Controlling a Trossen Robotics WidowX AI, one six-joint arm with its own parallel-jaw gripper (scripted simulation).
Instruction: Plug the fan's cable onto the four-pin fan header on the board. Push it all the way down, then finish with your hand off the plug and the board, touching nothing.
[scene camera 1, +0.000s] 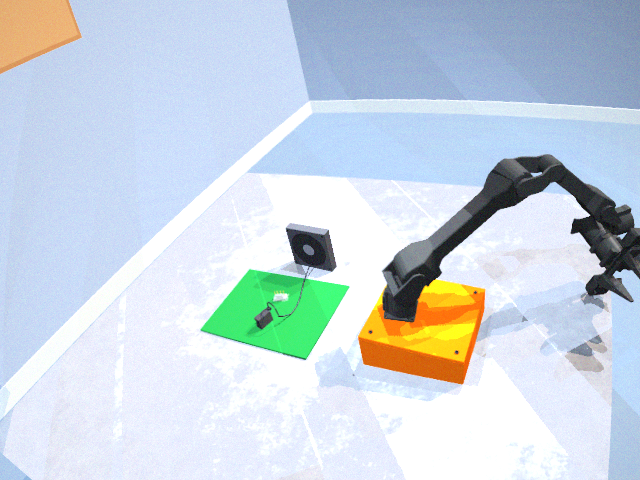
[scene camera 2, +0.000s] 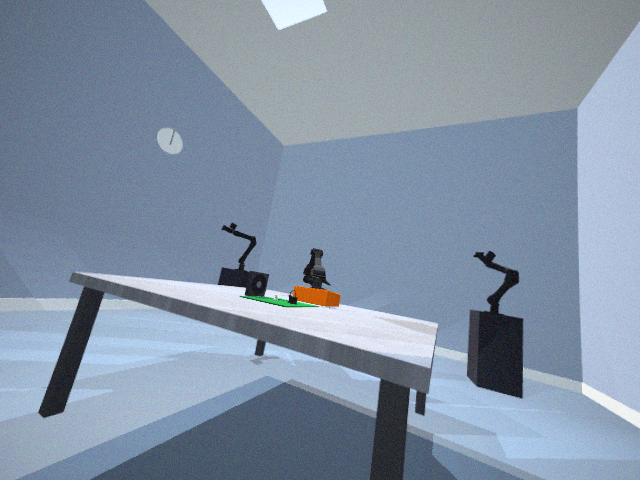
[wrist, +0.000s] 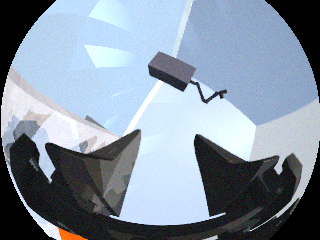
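Observation:
The gripper (wrist: 168, 136) is in sight, and so is a green board (scene camera 1: 296, 335).

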